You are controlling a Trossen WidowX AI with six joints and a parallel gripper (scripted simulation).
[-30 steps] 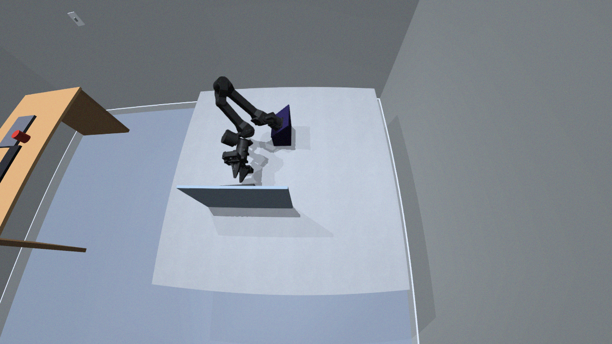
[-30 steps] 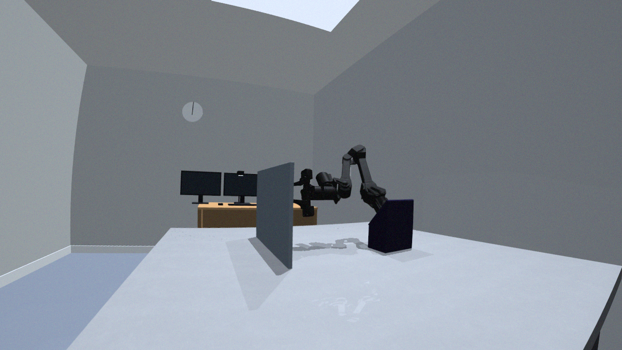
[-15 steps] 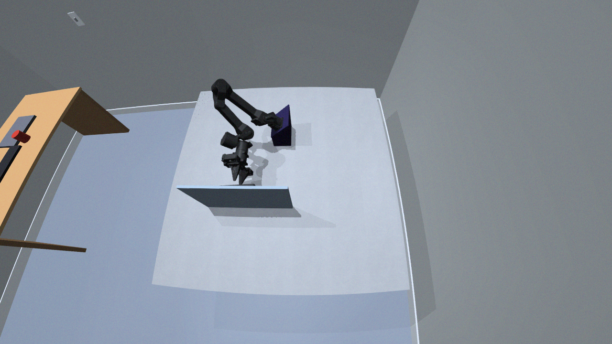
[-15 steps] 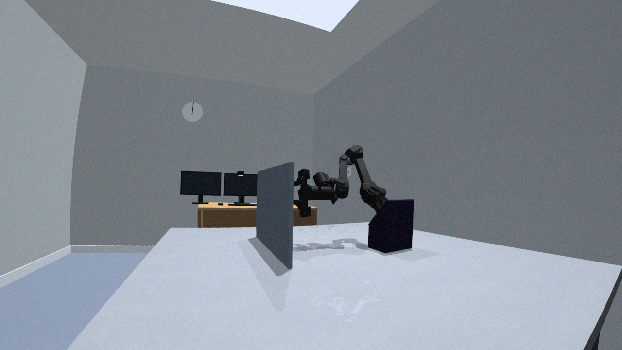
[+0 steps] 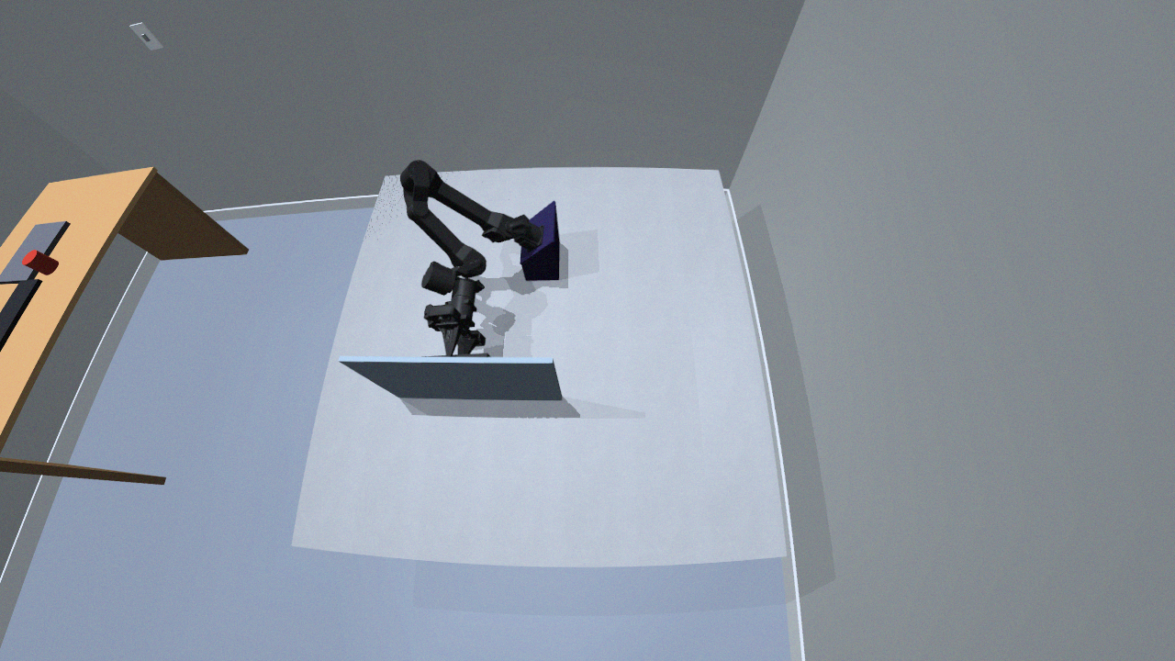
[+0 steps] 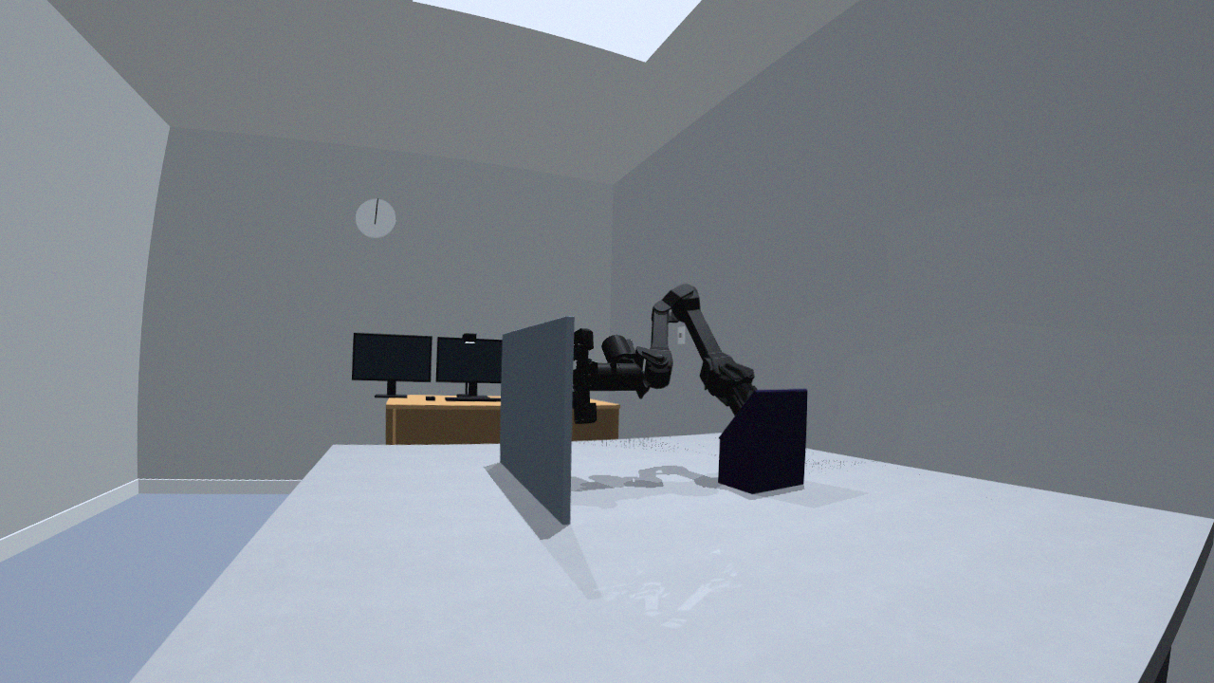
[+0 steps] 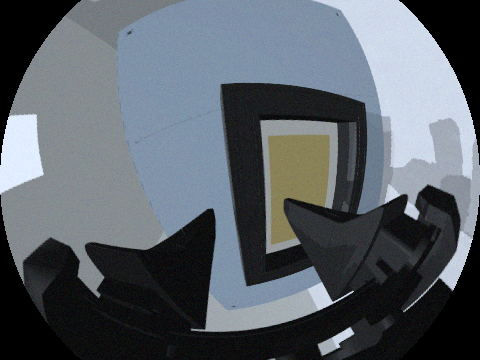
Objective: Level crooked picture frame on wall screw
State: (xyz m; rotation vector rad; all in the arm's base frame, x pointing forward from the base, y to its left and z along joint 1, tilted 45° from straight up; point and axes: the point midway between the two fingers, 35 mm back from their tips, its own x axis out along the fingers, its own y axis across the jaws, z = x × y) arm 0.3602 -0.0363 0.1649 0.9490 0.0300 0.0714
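Right now my gripper tip is 1 cm short of the picture frame, 1 cm to the right of it and 5 cm above it. The rest, counted from my gripper tip: wall panel: 2 cm ahead, 6 cm below.
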